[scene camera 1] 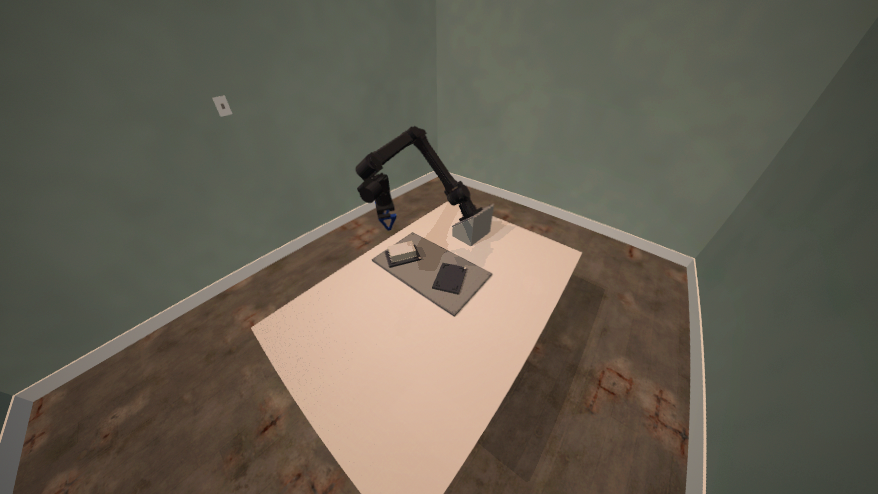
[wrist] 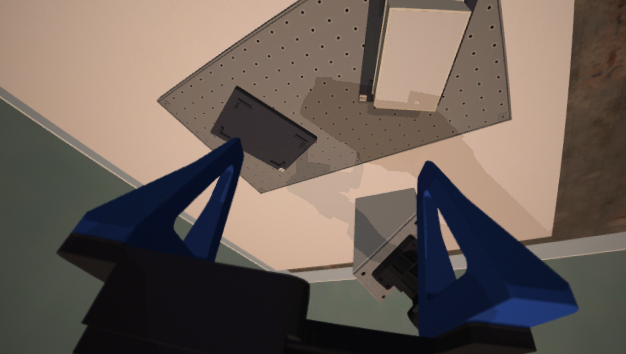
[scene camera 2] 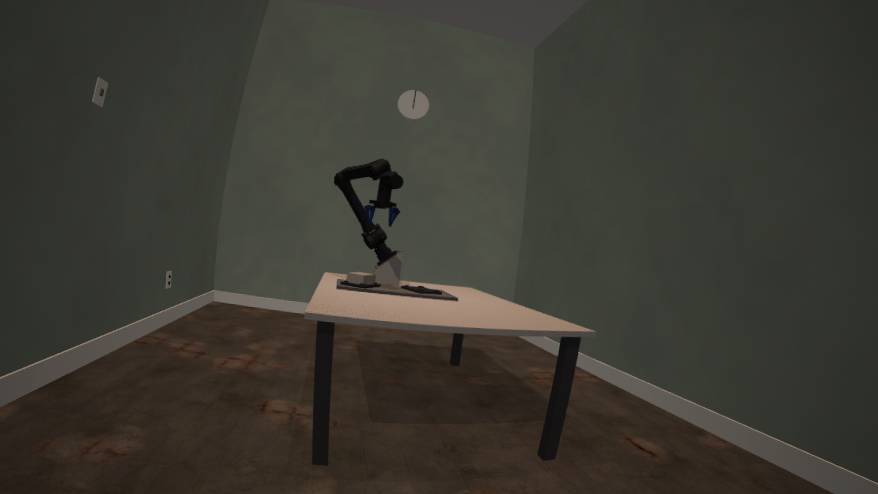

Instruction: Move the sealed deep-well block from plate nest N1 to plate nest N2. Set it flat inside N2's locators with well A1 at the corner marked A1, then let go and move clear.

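Seen in the pictures: gripper, fingertip midpoint: [scene camera 1: 387, 223] [wrist: 329, 157] [scene camera 2: 379, 225]; arm's base, origin of the base link: [scene camera 1: 471, 215] [wrist: 396, 260] [scene camera 2: 387, 259].
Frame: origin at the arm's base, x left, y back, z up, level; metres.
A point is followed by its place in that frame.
Observation:
The pale deep-well block [scene camera 1: 402, 249] @[z -0.063, x -0.132, y -0.391 m] [scene camera 2: 361, 278] @[z -0.079, x -0.143, y -0.457 m] [wrist: 420, 60] @[z -0.063, x -0.148, y -0.393 m] sits on the dark nest N1 [wrist: 370, 45] @[z -0.105, x -0.097, y -0.417 m]; its far end is cut off in the wrist view. The dark nest N2 [scene camera 1: 450, 278] @[z -0.105, x 0.146, y -0.355 m] [scene camera 2: 421, 289] @[z -0.101, x 0.125, y -0.426 m] [wrist: 265, 127] @[z -0.105, x 0.118, y -0.362 m] has corner locators and holds no block. A small pale tag [wrist: 281, 170] @[z -0.105, x 0.158, y -0.255 m] marks one N2 corner; its lettering is too small to read. Another tag [wrist: 363, 98] @[z -0.105, x -0.059, y -0.346 m] is at an N1 corner beside the block. My gripper [scene camera 1: 388, 227] @[z 0.153, x -0.093, y -0.478 m] [scene camera 2: 380, 224] @[z 0.153, x -0.093, y -0.478 m] [wrist: 329, 157] @[z 0.153, x -0.093, y -0.478 m] is open and empty, high above the table and apart from the block and both nests.
Both nests stand on a grey perforated board [scene camera 1: 417, 276] @[z -0.117, x 0.015, y -0.437 m] [scene camera 2: 392, 291] @[z -0.119, x -0.005, y -0.461 m] [wrist: 300, 60] @[z -0.117, x 0.002, y -0.435 m] on the pale table [scene camera 1: 392, 368] @[z -0.130, x 0.252, y -0.798 m] [scene camera 2: 429, 316] @[z -0.130, x 0.065, y -0.955 m] [wrist: 100, 75] @[z -0.130, x 0.346, y -0.576 m]. The arm's grey wedge-shaped base [scene camera 1: 472, 232] @[z -0.039, x 0.065, y -0.077 m] [scene camera 2: 389, 272] @[z -0.065, x 0.009, y -0.079 m] [wrist: 382, 215] @[z -0.070, x 0.003, y -0.079 m] stands close behind the board. The arm's shadow falls across the board.

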